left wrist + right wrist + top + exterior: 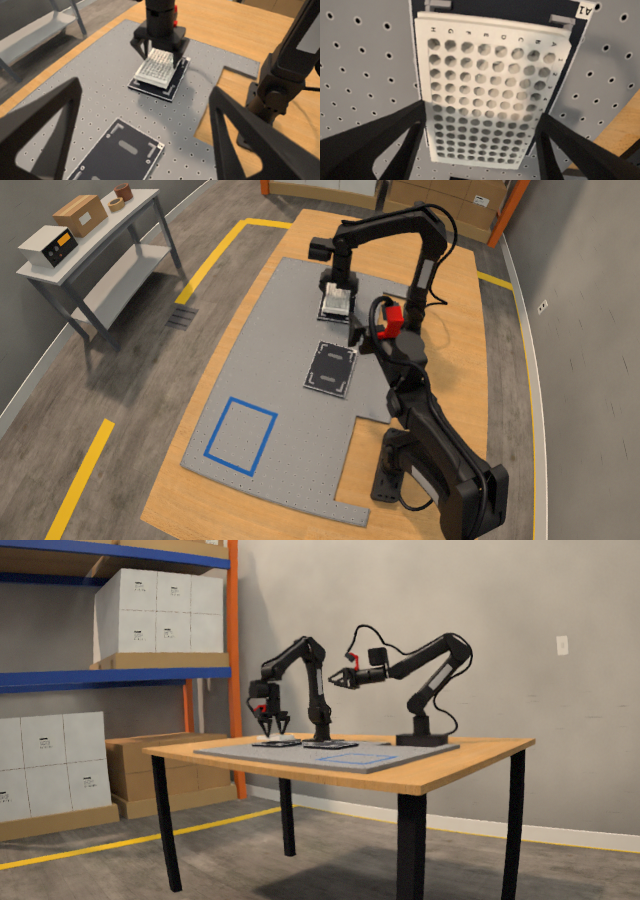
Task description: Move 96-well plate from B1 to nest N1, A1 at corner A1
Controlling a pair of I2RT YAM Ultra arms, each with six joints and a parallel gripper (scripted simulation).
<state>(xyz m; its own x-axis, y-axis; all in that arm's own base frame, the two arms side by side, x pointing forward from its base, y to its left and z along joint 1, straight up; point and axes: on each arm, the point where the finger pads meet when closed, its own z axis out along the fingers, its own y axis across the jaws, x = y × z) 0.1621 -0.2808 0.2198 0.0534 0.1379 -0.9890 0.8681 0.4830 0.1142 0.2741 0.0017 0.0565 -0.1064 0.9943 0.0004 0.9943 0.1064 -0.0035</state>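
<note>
Right now the black plate nest is 40 mm below my right hand. Round my right hand: white 96-well plate (10 mm below).
</note>
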